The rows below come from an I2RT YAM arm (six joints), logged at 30 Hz.
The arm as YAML. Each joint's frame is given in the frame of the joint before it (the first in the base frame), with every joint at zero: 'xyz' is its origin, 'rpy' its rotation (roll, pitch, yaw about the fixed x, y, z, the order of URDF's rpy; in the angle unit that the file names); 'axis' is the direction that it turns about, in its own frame. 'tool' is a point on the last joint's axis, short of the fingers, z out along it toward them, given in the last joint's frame.
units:
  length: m
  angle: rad
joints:
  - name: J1
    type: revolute
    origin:
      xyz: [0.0, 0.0, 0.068]
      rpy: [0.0, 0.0, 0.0]
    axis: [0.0, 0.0, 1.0]
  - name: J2
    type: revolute
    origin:
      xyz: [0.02, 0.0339, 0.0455]
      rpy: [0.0, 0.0, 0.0]
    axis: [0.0, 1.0, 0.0]
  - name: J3
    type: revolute
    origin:
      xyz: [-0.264, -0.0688, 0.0]
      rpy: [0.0, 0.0, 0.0]
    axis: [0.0, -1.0, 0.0]
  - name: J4
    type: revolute
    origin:
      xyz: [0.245, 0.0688, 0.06]
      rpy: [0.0, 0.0, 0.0]
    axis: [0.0, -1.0, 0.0]
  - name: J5
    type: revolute
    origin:
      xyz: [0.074, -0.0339, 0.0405]
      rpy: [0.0, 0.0, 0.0]
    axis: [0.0, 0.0, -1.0]
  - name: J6
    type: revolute
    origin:
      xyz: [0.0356, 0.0, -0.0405]
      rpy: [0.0, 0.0, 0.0]
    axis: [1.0, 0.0, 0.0]
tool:
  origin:
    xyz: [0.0, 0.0, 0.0]
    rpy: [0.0, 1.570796, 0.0]
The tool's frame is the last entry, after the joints.
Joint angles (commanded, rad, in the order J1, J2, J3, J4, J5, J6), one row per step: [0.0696 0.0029 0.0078 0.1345 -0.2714 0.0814]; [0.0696 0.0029 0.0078 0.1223 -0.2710 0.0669]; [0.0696 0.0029 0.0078 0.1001 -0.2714 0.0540]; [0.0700 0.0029 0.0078 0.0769 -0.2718 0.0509]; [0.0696 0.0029 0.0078 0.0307 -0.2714 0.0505]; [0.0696 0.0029 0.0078 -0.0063 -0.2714 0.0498]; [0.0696 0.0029 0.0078 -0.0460 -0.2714 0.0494]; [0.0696 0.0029 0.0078 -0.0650 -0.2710 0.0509]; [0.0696 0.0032 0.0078 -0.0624 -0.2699 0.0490]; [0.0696 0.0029 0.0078 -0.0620 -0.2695 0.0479]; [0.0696 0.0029 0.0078 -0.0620 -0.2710 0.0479]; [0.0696 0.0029 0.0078 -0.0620 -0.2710 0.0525]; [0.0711 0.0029 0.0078 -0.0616 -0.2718 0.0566]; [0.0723 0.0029 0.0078 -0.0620 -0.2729 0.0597]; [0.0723 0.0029 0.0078 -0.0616 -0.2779 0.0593]
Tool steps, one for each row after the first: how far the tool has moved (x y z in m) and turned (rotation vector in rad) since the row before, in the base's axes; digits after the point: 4 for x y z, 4 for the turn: [0.0002 0.0000 -0.0013 -0.0143 0.0073 -0.0023]; [0.0003 0.0000 -0.0024 -0.0137 0.0178 -0.0010]; [0.0002 0.0001 -0.0025 -0.0046 0.0221 0.0005]; [0.0003 0.0000 -0.0050 -0.0036 0.0460 -0.0008]; [0.0001 0.0000 -0.0040 -0.0032 0.0367 0.0000]; [-0.0001 0.0000 -0.0043 -0.0031 0.0395 0.0000]; [-0.0001 0.0000 -0.0021 0.0001 0.0195 -0.0005]; [0.0000 0.0000 0.0003 -0.0017 -0.0029 -0.0010]; [0.0000 0.0000 0.0001 -0.0010 -0.0011 -0.0003]; [0.0000 0.0001 0.0000 0.0001 0.0000 0.0015]; [0.0000 0.0000 0.0000 0.0043 0.0015 -0.0003]; [0.0000 0.0002 0.0000 0.0039 0.0010 0.0021]; [0.0000 0.0002 0.0000 0.0029 0.0014 0.0021]; [-0.0001 0.0002 0.0000 -0.0001 -0.0005 0.0050]
